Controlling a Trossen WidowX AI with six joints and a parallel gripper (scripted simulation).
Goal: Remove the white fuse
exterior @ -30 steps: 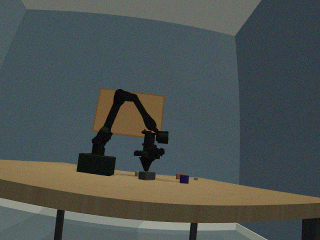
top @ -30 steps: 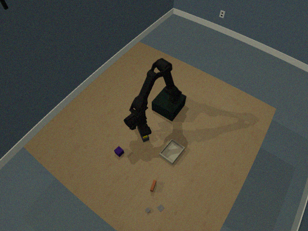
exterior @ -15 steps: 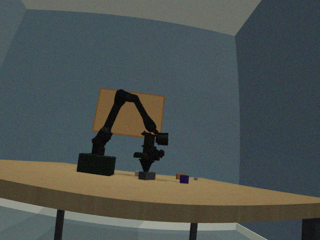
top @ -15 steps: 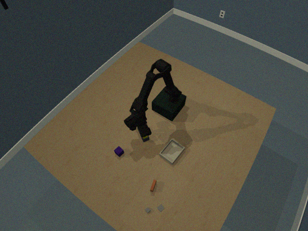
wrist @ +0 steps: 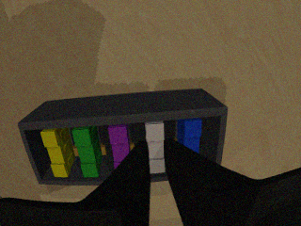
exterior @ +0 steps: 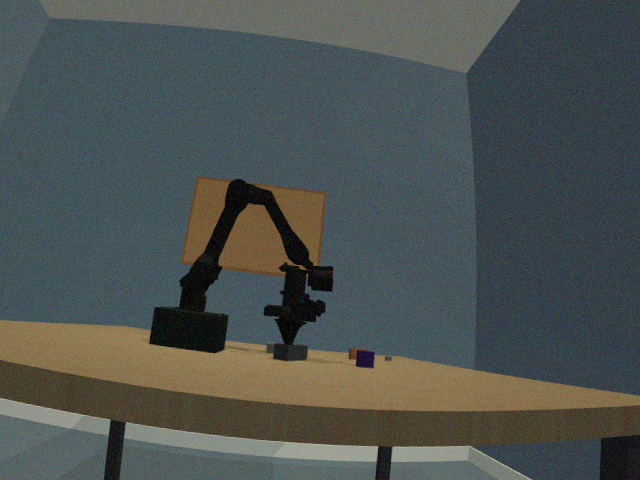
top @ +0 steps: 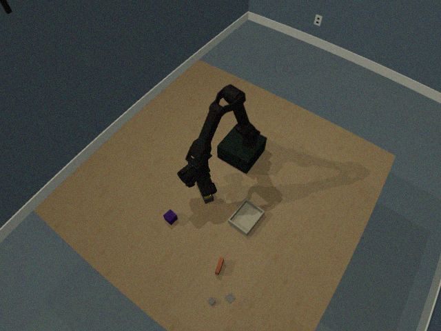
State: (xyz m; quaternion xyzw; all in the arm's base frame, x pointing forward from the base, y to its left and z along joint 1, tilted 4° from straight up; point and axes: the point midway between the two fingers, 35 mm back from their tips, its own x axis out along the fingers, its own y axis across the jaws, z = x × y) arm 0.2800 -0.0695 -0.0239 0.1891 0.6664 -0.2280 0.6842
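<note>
My gripper tip is 24 cm to the right of the white tray, 3 cm above it and 2 cm short of it. Round my gripper tip: white fuse: 1 cm below.
</note>
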